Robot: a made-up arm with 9 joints. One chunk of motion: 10 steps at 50 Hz.
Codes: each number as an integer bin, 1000 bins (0 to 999) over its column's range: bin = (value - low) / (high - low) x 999, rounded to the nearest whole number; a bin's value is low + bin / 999 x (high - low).
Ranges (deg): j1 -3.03..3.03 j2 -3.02..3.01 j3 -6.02..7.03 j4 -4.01..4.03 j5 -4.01..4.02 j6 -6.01..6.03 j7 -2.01..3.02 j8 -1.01..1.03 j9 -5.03..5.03
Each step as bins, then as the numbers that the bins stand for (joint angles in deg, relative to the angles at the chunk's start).
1 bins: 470 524 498 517 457 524 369 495 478
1 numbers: -0.18 0.14 0.49 0.15 -0.34 0.31 -0.15 0.00 -0.22
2 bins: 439 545 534 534 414 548 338 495 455
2 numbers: -0.37 0.27 0.96 0.29 -0.68 0.59 -0.31 0.00 -0.45
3 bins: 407 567 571 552 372 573 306 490 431
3 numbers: -0.56 0.40 1.44 0.43 -1.02 0.90 -0.47 -0.01 -0.69
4 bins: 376 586 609 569 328 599 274 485 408
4 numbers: -0.75 0.52 1.94 0.57 -1.37 1.21 -0.63 -0.02 -0.92
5 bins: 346 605 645 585 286 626 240 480 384
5 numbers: -0.93 0.63 2.41 0.70 -1.71 1.53 -0.80 -0.03 -1.16
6 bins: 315 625 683 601 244 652 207 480 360
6 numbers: -1.12 0.75 2.90 0.83 -2.05 1.85 -0.97 -0.03 -1.40
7 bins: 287 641 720 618 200 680 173 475 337
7 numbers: -1.29 0.85 3.39 0.96 -2.40 2.19 -1.14 -0.04 -1.64
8 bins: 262 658 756 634 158 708 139 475 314
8 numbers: -1.44 0.95 3.86 1.09 -2.74 2.52 -1.31 -0.04 -1.87
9 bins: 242 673 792 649 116 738 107 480 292
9 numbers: -1.56 1.04 4.33 1.21 -3.08 2.88 -1.47 -0.03 -2.09
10 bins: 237 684 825 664 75 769 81 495 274
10 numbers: -1.59 1.11 4.76 1.33 -3.41 3.26 -1.60 0.00 -2.27
